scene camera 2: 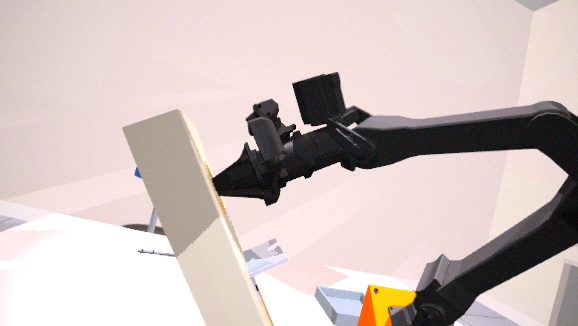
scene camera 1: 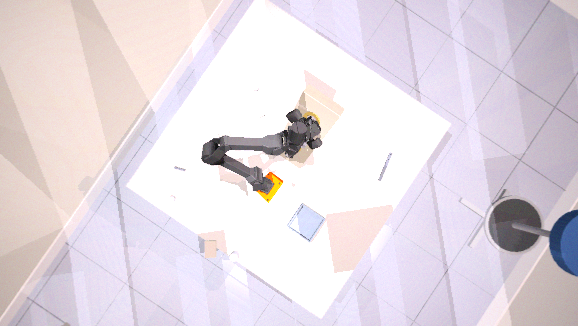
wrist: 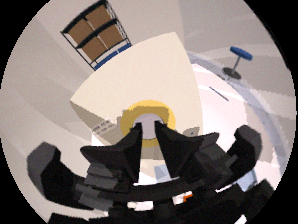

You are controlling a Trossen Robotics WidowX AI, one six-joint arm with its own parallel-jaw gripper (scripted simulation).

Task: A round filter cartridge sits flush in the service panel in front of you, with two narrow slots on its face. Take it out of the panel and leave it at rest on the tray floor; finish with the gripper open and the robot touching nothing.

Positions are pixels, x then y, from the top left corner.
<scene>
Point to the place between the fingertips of my gripper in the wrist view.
At 147,123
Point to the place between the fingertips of my gripper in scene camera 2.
At 207,190
</scene>
